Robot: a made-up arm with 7 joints.
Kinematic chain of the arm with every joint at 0, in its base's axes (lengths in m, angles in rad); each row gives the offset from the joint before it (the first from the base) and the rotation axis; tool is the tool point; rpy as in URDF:
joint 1: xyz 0.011 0.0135 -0.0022 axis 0 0.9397 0.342
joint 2: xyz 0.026 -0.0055 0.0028 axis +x
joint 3: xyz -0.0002 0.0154 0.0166 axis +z
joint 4: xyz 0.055 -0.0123 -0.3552 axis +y
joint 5: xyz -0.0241 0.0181 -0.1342 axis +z
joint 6: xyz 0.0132 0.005 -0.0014 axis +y
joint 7: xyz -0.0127 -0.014 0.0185 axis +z
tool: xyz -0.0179 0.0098 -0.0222 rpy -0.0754 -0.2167 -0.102
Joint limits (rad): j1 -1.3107..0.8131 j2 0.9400..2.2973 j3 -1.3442..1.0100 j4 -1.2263..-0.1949 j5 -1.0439..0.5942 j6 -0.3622..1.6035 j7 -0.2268..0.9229
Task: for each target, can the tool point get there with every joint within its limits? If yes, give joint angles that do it. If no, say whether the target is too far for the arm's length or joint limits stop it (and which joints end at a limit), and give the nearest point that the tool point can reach.
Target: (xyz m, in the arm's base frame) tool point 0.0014 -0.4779 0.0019
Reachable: no: joint limits stop it (at a limit: joint 1, joint 2, joint 4, joint 5, joint 6, joint 7) | nearest point 0.3991 0.1170 0.0125 | short by 0.716 m
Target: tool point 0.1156 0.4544 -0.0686
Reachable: yes | joints 0.1291 1.4599 -0.1050 -0.7357 0.1583 0.8587 0.7585
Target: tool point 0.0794 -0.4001 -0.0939
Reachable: no: joint limits stop it (at a limit: joint 1, joint 2, joint 3, joint 4, joint 5, joint 6, joint 7) | nearest point 0.3969 0.1195 -0.0100 | short by 0.615 m
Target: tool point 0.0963 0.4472 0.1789
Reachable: yes | joints -0.9561 1.8889 -0.9671 -0.4475 0.2847 0.2319 0.1535
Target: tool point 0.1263 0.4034 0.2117
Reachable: yes | joints -0.7503 1.5810 0.6980 -1.1233 -0.7906 0.5904 0.5961
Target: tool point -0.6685 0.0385 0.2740
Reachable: no: too far | nearest point -0.2767 0.2423 0.2832 | short by 0.442 m
